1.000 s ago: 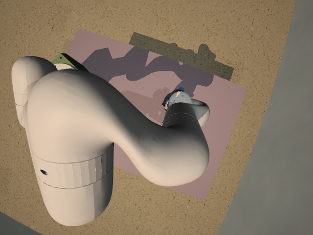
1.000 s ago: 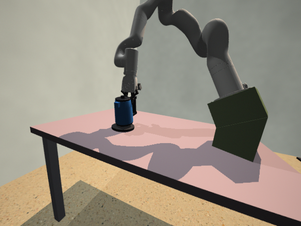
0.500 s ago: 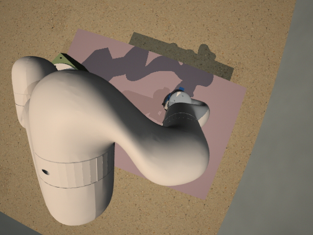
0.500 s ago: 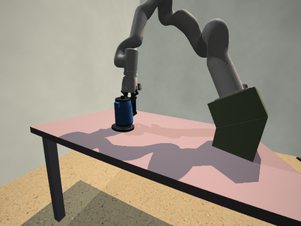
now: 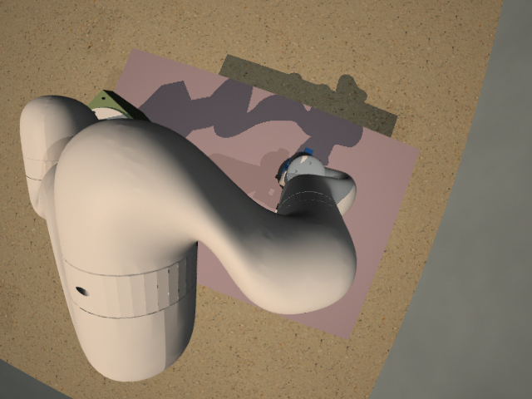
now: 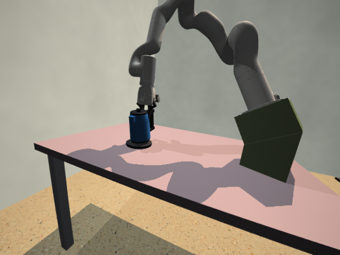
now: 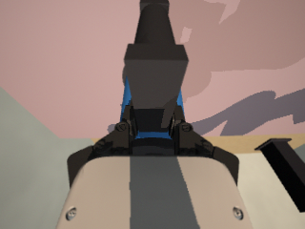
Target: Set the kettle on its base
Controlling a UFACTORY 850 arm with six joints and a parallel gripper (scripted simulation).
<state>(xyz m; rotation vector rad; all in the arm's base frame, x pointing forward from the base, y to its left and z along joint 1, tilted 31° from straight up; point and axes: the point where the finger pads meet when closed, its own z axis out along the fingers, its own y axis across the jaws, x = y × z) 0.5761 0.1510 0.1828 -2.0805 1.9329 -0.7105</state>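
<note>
My hand is 2 cm to the right of the blue kettle and 6 cm above it. The rest, counted from my hand: round black base 6 cm to the left, 17 cm below.
</note>
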